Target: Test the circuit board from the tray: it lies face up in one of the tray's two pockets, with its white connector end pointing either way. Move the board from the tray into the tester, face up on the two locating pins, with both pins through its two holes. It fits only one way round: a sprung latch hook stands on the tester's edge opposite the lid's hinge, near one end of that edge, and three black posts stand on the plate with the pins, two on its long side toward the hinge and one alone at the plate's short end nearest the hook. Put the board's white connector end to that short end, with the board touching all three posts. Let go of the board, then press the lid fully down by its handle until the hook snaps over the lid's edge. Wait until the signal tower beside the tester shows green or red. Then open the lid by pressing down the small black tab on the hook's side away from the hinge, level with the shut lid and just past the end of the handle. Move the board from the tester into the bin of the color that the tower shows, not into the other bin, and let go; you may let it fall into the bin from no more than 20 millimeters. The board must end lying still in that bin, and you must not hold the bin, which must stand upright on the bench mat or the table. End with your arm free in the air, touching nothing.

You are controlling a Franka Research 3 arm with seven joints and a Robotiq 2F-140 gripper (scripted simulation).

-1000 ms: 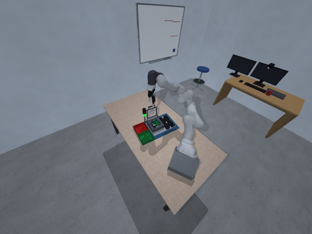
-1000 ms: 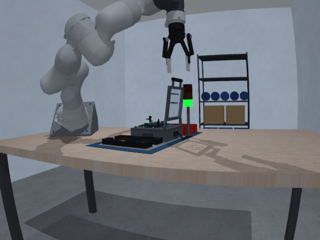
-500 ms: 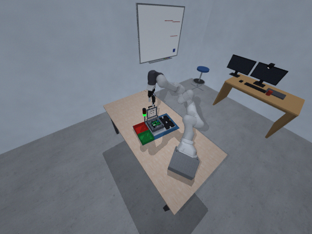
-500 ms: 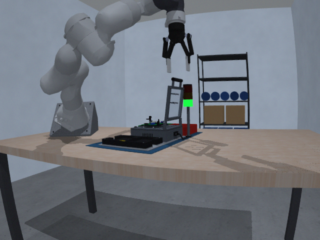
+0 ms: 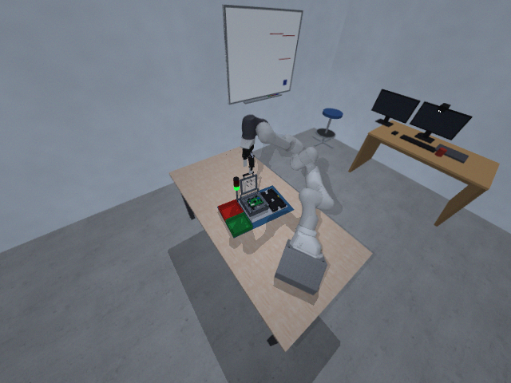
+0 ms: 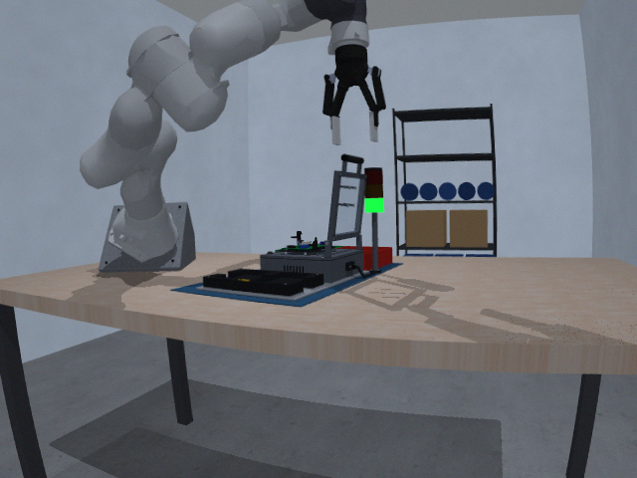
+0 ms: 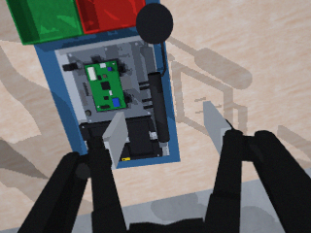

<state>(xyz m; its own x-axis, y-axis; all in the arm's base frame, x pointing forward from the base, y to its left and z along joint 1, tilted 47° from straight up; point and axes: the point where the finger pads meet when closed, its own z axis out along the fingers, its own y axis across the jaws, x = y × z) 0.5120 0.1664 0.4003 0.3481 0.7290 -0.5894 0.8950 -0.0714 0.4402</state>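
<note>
My gripper is now 260 mm above the green circuit board, 120 mm past it and 50 mm to the right of it. Round my hand: tester plate 260 mm below, 120 mm behind, 50 mm to the left; tester lid 150 mm below, 20 mm behind, 10 mm to the left; black latch hook 250 mm below, 160 mm behind, 120 mm to the left.
</note>
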